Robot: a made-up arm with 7 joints.
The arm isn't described. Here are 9 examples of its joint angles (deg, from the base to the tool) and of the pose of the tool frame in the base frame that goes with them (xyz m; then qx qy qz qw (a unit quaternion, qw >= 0)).
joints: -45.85 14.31 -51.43 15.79 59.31 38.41 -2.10
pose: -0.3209 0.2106 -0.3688 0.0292 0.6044 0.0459 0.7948
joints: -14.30 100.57 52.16 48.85 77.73 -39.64 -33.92
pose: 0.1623 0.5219 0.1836 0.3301 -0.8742 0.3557 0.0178
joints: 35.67 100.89 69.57 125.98 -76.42 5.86 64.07
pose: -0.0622 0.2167 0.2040 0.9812 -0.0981 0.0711 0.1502
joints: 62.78 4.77 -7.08 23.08 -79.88 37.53 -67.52
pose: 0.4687 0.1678 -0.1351 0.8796 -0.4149 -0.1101 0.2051
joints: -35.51 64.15 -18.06 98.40 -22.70 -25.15 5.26
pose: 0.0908 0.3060 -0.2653 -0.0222 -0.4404 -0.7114 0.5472
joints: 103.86 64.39 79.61 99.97 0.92 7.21 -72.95
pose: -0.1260 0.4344 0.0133 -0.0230 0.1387 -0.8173 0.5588
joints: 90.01 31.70 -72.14 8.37 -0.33 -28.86 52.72
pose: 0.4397 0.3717 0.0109 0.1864 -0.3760 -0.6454 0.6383
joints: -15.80 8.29 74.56 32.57 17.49 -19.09 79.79
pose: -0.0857 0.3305 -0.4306 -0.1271 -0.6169 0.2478 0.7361
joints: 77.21 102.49 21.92 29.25 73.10 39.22 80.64
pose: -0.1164 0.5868 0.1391 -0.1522 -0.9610 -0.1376 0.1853
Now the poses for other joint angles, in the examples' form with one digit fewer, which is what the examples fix.
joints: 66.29 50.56 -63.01 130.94 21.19 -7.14 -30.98
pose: 0.205 0.111 0.001 -0.079 -0.924 -0.323 0.191
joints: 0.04 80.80 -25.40 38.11 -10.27 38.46 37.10
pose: 0.135 0.571 -0.135 0.407 0.241 -0.156 0.867
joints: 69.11 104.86 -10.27 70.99 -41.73 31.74 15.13
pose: 0.037 0.474 0.227 0.894 -0.170 0.079 0.407
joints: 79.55 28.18 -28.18 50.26 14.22 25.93 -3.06
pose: 0.427 0.256 0.088 0.221 -0.730 -0.048 0.644
